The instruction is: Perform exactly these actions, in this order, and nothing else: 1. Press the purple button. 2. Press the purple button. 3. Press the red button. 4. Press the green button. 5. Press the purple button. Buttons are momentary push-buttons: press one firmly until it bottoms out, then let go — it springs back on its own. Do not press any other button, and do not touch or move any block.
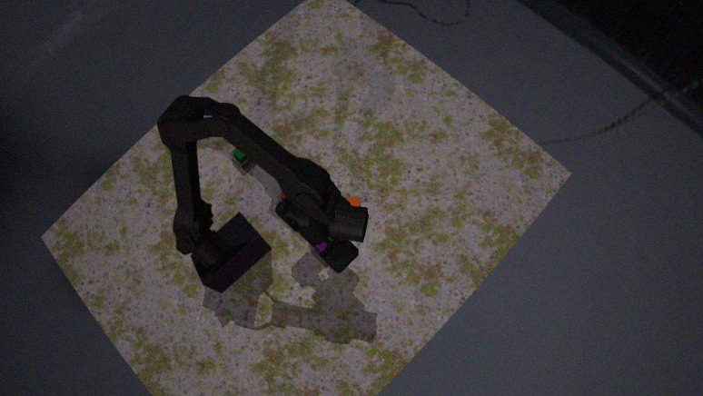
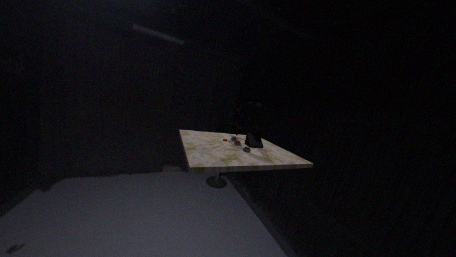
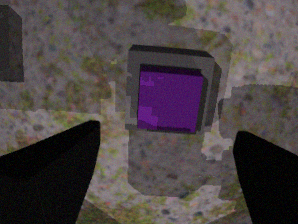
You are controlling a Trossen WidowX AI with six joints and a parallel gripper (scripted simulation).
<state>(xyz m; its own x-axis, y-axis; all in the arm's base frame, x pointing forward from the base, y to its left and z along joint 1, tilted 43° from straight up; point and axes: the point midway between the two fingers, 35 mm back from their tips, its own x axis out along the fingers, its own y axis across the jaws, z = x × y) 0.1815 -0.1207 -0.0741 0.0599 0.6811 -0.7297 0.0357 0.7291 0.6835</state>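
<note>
Now: gripper tip 40 mm above the purple button. Also, from my gripper tip: orange block 120 mm ahead, 60 mm below, 20 mm to the left; then green button 310 mm to the left, 40 mm below, 30 mm ahead; then red button 140 mm to the left, 40 mm below, 40 mm ahead.
</note>
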